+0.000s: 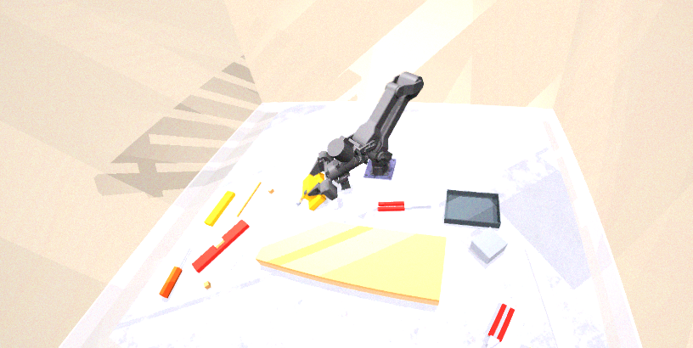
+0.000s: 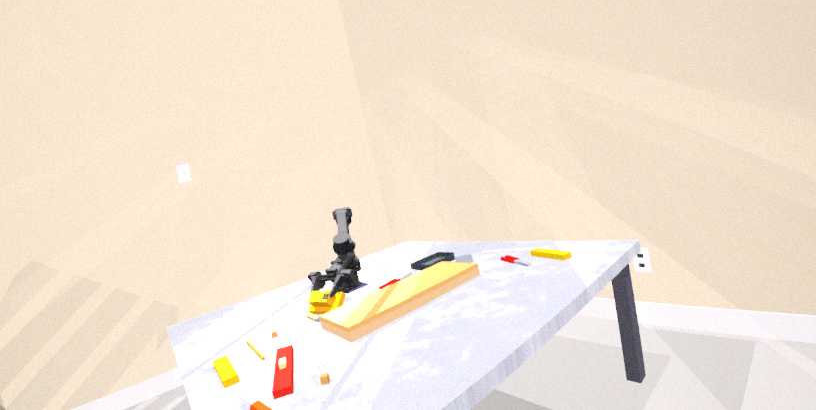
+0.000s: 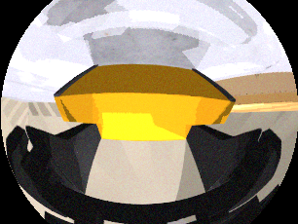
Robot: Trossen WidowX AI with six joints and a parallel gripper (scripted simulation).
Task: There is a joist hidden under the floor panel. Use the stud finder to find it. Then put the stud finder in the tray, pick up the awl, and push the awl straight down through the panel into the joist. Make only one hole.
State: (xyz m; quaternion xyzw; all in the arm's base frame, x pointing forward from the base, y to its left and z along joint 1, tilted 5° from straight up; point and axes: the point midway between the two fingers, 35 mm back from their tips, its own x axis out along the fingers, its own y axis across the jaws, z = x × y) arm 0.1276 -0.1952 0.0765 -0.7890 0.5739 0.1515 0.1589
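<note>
Now: the stud finder 1 cm ahead of my gripper tip, 1 cm to the left of it and 1 cm below it. Also, from my gripper tip: square light (3 cm ahead, 1 cm above); thin orange stick (2 cm ahead, 25 cm to the right, 6 cm below); awl (2 cm ahead, 4 cm to the right, 5 cm below).
</note>
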